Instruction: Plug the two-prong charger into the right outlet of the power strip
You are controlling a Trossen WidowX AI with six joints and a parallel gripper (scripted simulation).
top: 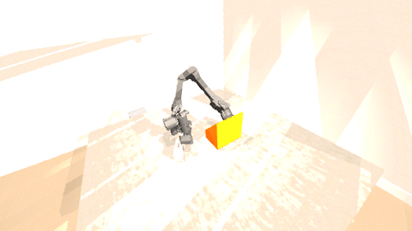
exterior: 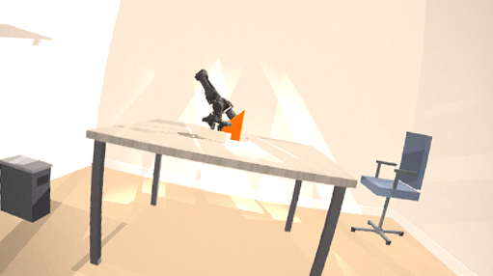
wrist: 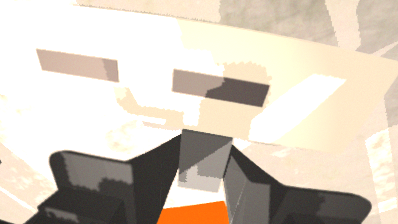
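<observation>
Now: the grey charger 2 cm ahead of my gripper tip, 1 cm to the right of it and 1 cm above it.
</observation>
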